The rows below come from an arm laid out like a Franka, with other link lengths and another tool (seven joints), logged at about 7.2 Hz.
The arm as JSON. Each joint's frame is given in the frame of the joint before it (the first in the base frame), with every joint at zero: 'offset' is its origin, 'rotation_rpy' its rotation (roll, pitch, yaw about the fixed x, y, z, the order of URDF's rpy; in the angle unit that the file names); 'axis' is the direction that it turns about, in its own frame. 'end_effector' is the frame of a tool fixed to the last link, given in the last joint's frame.
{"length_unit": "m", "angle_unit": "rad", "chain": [
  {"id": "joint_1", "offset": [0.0, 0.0, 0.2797], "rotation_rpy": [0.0, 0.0, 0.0], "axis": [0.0, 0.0, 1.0]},
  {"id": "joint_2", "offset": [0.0, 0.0, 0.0], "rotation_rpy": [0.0, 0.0, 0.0], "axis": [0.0, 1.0, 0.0]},
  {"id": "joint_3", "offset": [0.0, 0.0, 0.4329], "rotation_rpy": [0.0, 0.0, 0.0], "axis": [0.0, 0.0, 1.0]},
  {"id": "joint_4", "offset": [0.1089, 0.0, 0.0], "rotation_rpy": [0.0, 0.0, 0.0], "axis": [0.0, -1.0, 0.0]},
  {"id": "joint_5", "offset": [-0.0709, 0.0, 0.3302], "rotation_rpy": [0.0, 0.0, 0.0], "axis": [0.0, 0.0, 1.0]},
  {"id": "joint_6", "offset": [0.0, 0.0, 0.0], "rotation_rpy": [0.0, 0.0, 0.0], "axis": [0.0, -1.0, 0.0]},
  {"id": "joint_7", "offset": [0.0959, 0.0, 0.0], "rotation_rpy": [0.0, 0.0, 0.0], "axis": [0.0, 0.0, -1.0]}
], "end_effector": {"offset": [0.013, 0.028, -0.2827], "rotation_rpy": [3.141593, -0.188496, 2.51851]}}
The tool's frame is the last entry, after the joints.
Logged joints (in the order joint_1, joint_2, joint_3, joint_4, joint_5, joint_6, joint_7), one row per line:
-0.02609, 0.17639, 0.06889, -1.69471, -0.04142, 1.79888, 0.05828
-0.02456, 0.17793, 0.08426, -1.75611, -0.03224, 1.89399, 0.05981
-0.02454, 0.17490, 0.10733, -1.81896, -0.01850, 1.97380, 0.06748
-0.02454, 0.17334, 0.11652, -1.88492, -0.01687, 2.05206, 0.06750
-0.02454, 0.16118, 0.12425, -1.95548, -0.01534, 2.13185, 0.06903
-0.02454, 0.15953, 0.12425, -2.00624, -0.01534, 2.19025, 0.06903
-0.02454, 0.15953, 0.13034, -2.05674, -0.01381, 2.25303, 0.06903
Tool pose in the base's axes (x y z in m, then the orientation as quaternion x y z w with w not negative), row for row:
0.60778, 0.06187, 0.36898, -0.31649, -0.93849, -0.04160, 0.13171
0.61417, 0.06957, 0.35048, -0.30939, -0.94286, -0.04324, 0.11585
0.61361, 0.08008, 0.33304, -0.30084, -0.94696, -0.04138, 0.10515
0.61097, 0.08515, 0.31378, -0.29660, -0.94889, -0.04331, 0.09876
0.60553, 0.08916, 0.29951, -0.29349, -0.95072, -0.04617, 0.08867
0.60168, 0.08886, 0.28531, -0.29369, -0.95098, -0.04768, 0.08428
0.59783, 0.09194, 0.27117, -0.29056, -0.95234, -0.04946, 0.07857
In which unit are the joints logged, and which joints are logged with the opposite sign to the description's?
The joints are logged in radians. Opposite sign: joint_5.
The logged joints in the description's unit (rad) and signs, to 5 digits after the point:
-0.02609, 0.17639, 0.06889, -1.69471, 0.04142, 1.79888, 0.05828
-0.02456, 0.17793, 0.08426, -1.75611, 0.03224, 1.89399, 0.05981
-0.02454, 0.17490, 0.10733, -1.81896, 0.01850, 1.97380, 0.06748
-0.02454, 0.17334, 0.11652, -1.88492, 0.01687, 2.05206, 0.06750
-0.02454, 0.16118, 0.12425, -1.95548, 0.01534, 2.13185, 0.06903
-0.02454, 0.15953, 0.12425, -2.00624, 0.01534, 2.19025, 0.06903
-0.02454, 0.15953, 0.13034, -2.05674, 0.01381, 2.25303, 0.06903

